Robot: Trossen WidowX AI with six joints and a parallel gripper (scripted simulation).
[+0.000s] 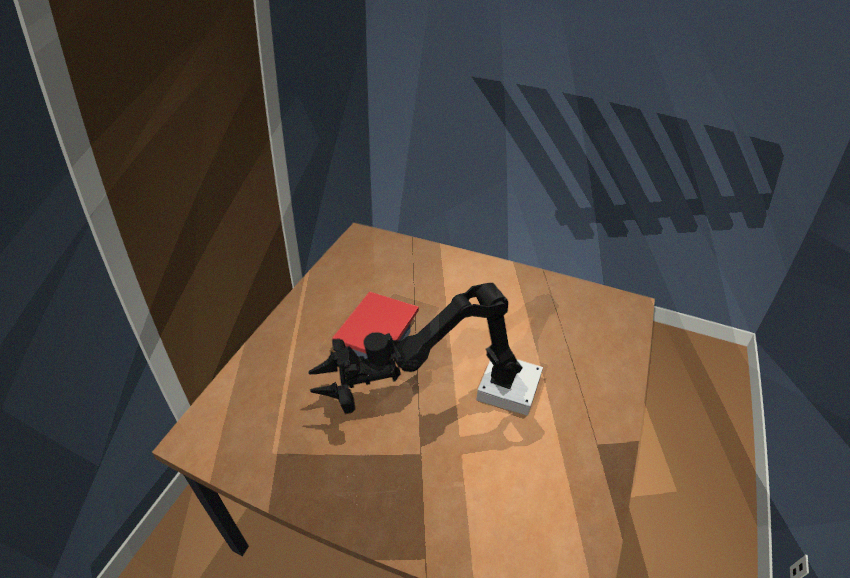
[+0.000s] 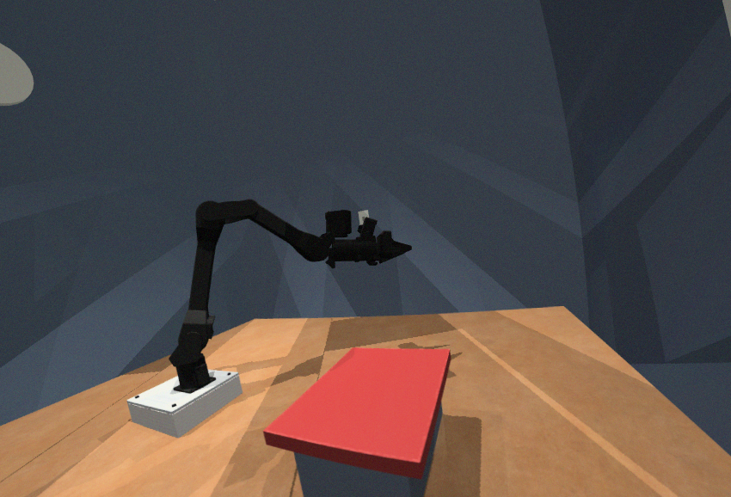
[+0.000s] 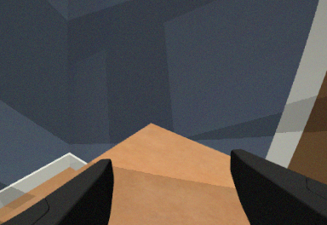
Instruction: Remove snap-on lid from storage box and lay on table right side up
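Now: gripper tip 3 cm short of the red lid, 41 cm to the left of it and 16 cm above it. From my gripper tip the other things lie so: grey-blue storage box (3 cm ahead, 41 cm to the right, 21 cm below).
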